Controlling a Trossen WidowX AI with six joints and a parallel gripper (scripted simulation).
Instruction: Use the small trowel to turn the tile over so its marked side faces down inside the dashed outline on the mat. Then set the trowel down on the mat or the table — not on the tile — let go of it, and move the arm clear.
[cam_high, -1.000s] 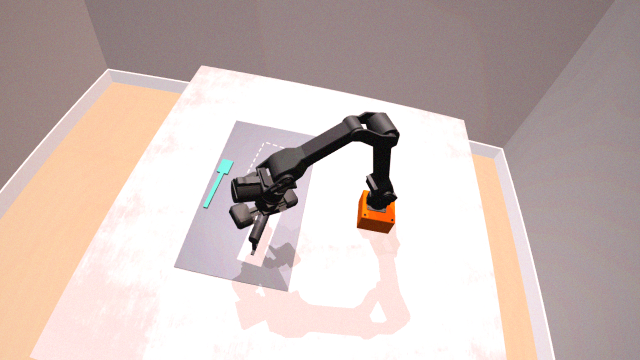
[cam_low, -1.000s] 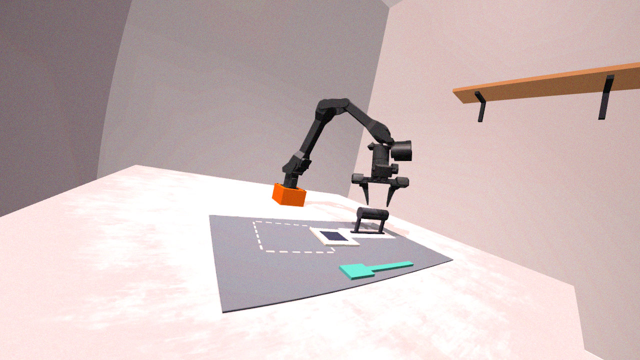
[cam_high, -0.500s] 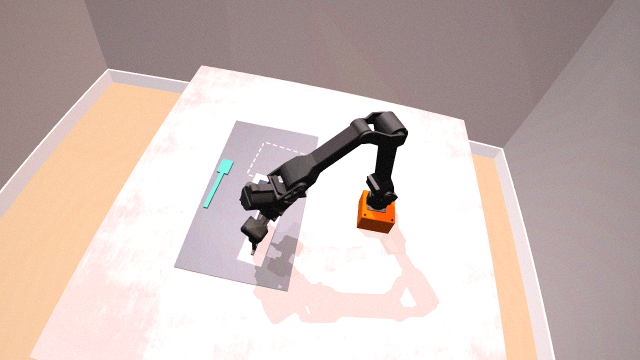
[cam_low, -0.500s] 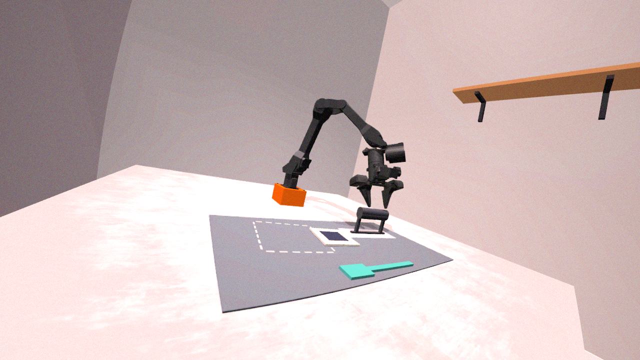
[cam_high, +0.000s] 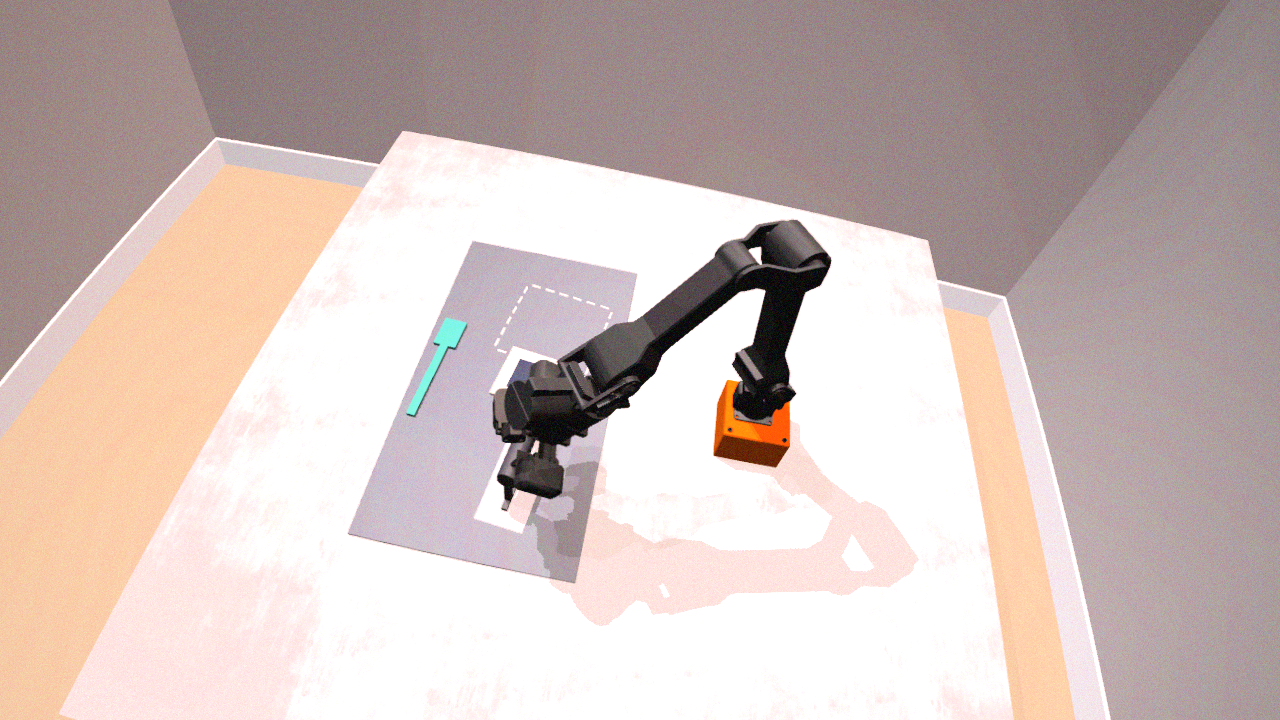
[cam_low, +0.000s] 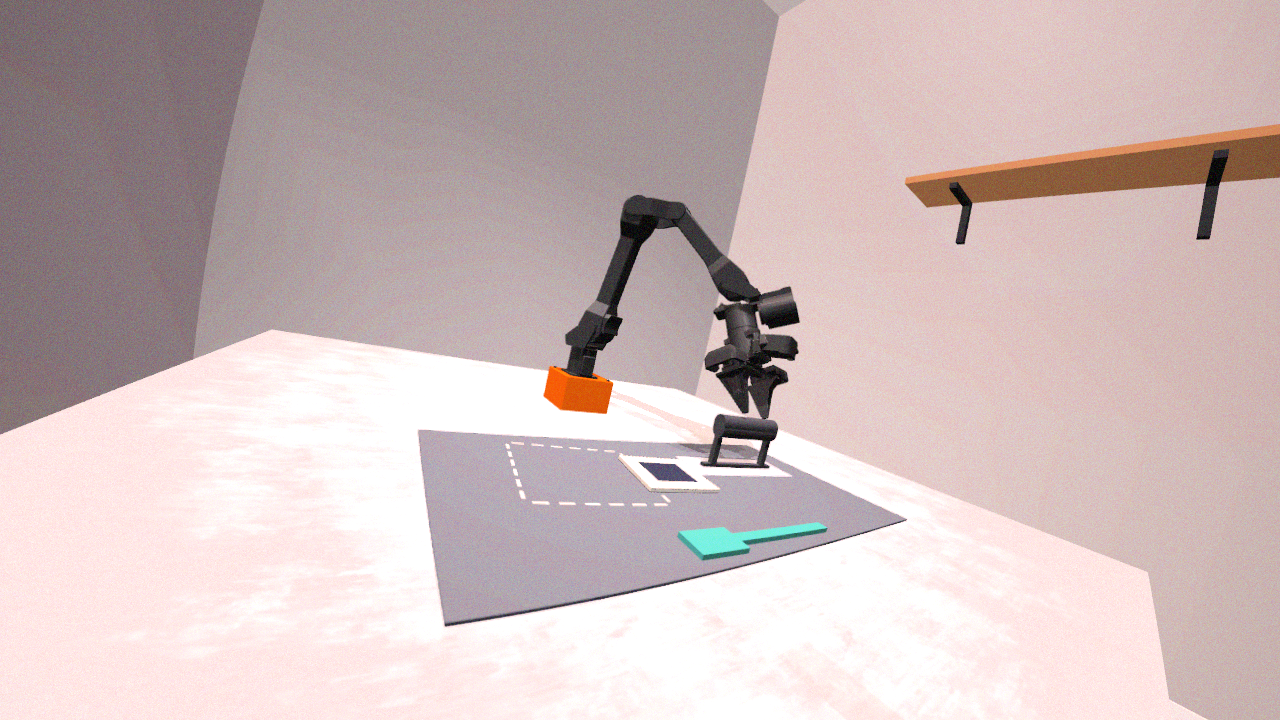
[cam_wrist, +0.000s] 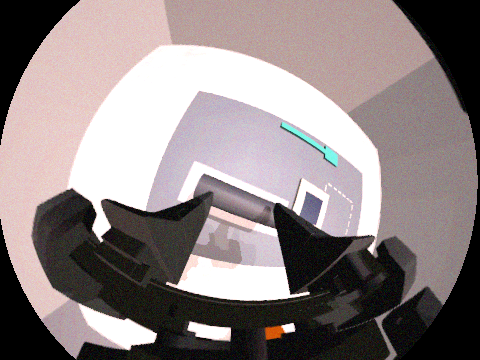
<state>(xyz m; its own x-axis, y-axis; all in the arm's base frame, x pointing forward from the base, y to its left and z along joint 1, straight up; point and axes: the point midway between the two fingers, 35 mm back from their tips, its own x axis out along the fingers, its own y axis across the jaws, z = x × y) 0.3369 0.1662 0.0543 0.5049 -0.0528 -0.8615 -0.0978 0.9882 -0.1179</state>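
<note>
My gripper tip is 20 mm short of the cream tile, 180 mm to the left of it and 90 mm above it. From my gripper tip the other things lie so: grey mat (50 mm ahead, 170 mm to the right, 110 mm below); teal trowel (180 mm ahead, 190 mm to the right, 90 mm below).
</note>
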